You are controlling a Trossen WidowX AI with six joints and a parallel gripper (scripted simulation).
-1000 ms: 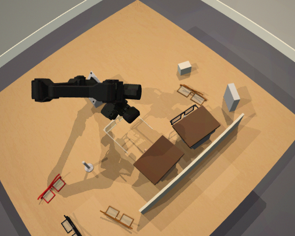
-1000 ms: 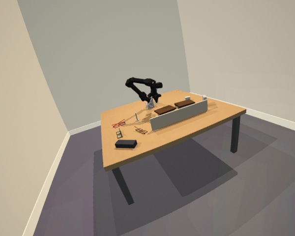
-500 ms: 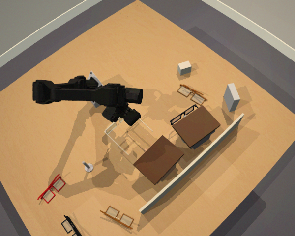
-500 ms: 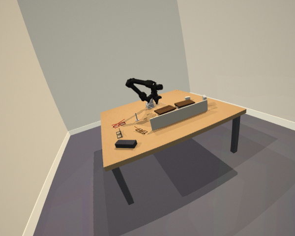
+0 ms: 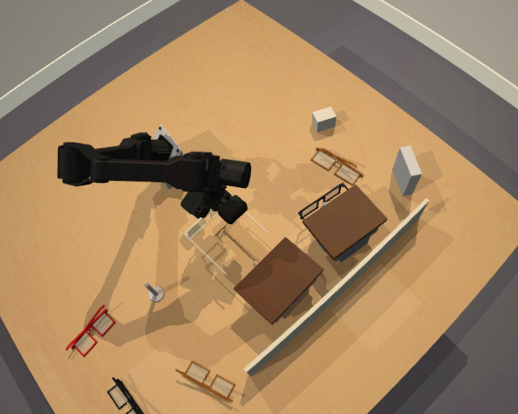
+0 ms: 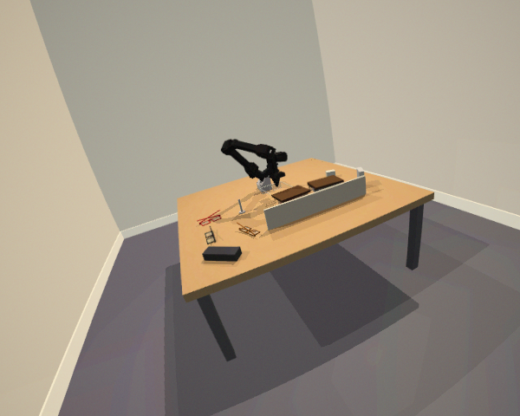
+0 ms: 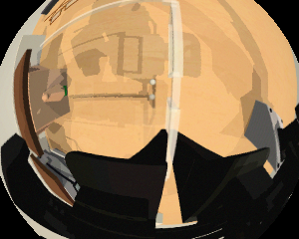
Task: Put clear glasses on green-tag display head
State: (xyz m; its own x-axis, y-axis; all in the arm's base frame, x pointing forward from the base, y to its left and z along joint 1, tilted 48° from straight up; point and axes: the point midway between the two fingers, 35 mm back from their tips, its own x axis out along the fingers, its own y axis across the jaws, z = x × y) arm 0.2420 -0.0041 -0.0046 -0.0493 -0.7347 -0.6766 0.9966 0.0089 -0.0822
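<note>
The display head is 22 cm ahead of my gripper tip, 2 cm to the right of it and 2 cm below it. The rest, counted from my gripper tip: peg stand 26 cm to the right, 5 cm below, 4 cm ahead; white wall 36 cm ahead, 9 cm to the left, 2 cm below; black box 46 cm to the right, 44 cm ahead, 5 cm below.
</note>
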